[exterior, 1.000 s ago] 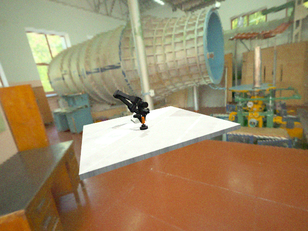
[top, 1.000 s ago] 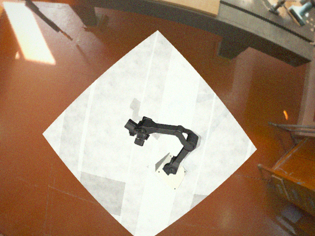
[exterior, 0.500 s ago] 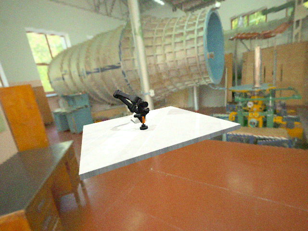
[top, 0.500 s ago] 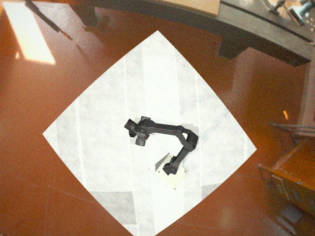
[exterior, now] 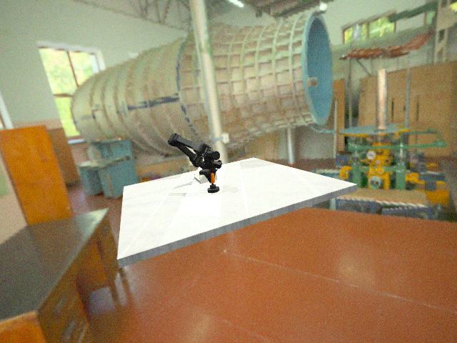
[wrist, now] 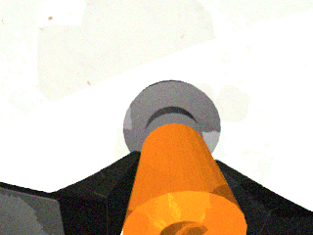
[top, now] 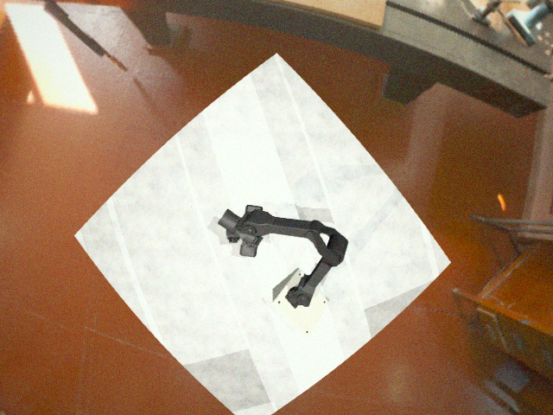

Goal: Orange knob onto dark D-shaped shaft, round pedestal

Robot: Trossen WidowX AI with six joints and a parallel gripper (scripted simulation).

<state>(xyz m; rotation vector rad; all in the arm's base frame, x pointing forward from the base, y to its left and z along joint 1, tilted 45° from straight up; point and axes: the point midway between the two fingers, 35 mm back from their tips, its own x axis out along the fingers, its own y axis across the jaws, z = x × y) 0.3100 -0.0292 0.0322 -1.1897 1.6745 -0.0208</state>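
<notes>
Now: gripper tip 20 mm below the orange knob. Also, from my gripper tip: pedestal: 40 mm below.
</notes>
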